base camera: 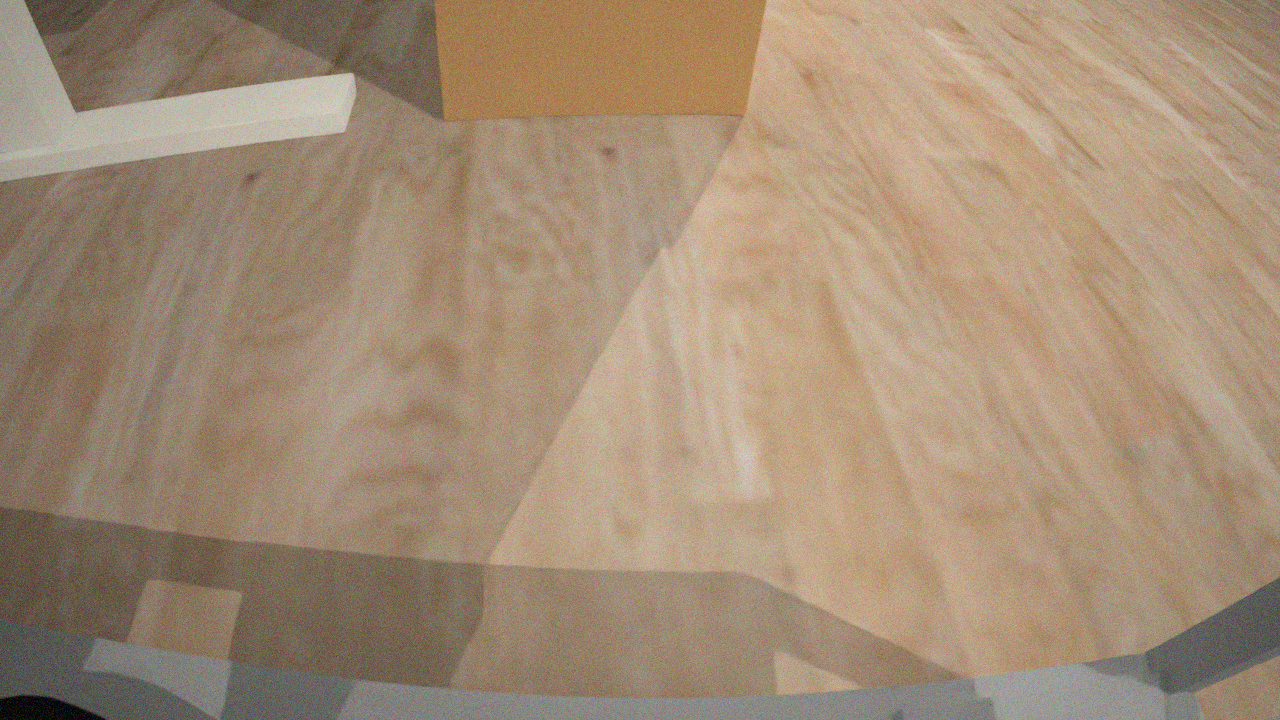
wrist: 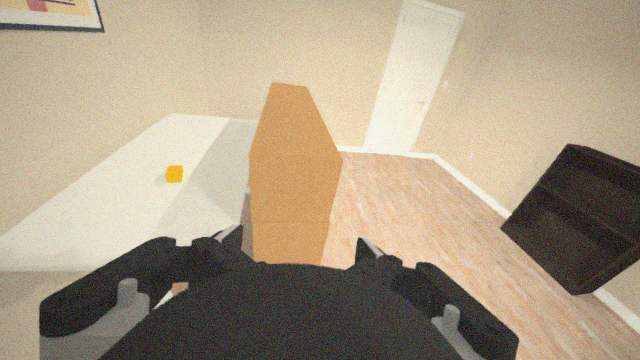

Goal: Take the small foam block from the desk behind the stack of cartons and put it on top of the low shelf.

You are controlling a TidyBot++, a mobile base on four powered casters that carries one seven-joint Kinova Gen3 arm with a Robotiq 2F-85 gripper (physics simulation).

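Places are measured from the arm's base along level axes (x right, y back, z down), in centimetres.
Where they show: gripper, fingertip midpoint: (wrist: 300, 244).
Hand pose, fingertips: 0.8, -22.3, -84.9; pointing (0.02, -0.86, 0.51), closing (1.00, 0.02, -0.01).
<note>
After its pixels a point has its place, as x, y, z.
The small foam block (wrist: 174, 174) @[-59.9, -97.2, -36.8], a yellow cube, lies on the white desk (wrist: 125, 200) @[-72.2, -80.2, -32.4] in the left of the wrist view. The desk's foot (base camera: 214, 111) shows at the top left of the base view. The stack of cartons (wrist: 295, 190) @[-0.8, -69.4, -55.9] (base camera: 599, 58) @[-0.6, -68.8, 33.5], tall and orange-brown, stands on the floor in front, at the desk's right side. The low shelf (wrist: 575, 215) @[261.7, -146.2, -8.6], dark brown with open compartments, stands at the right and appears tilted in the wrist view. My gripper (wrist: 300, 244) @[0.8, -22.3, -84.9] is open and empty, and the block is well ahead of it and to the left.
The wooden floor (wrist: 395, 210) @[108.6, -186.6, 39.7] (base camera: 805, 402) @[13.6, -36.1, 39.7] runs between the cartons and the low shelf. A white door (wrist: 415, 75) @[145.0, -338.0, -87.9] is in the far wall. A framed picture (wrist: 50, 22) @[-108.3, -112.0, -93.5] hangs on the left wall. The grey edge of my base (base camera: 626, 707) @[1.7, -14.8, 28.7] shows at the bottom of the base view.
</note>
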